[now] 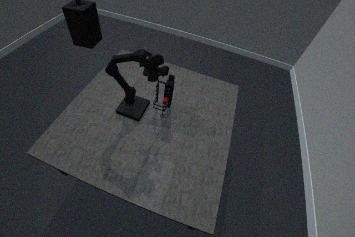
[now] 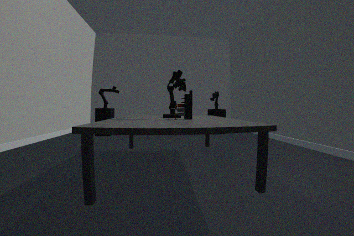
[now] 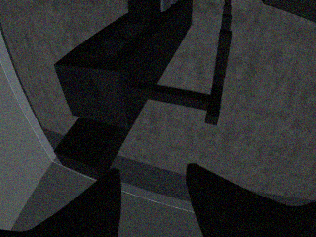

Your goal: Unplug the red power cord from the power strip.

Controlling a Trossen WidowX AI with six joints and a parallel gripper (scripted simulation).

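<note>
The red plug lies 60 mm ahead of my gripper tip, 60 mm to the right of it and 160 mm below it.
</note>
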